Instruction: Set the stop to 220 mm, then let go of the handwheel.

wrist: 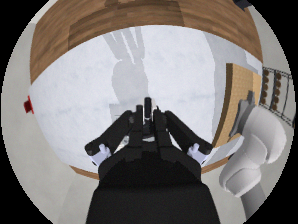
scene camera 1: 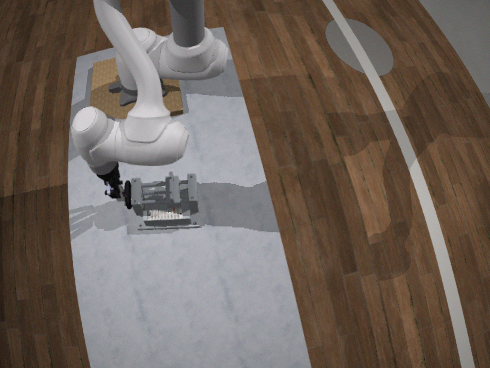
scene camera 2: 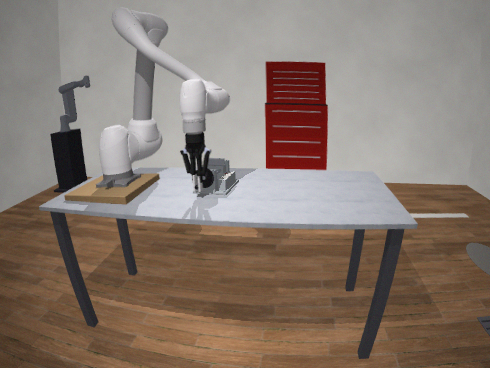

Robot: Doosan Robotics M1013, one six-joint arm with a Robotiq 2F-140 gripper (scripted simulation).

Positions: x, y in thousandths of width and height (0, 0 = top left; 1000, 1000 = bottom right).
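You'd see my gripper (scene camera 2: 405, 518) here, and the wrist view shows my gripper (wrist: 495, 462) too.
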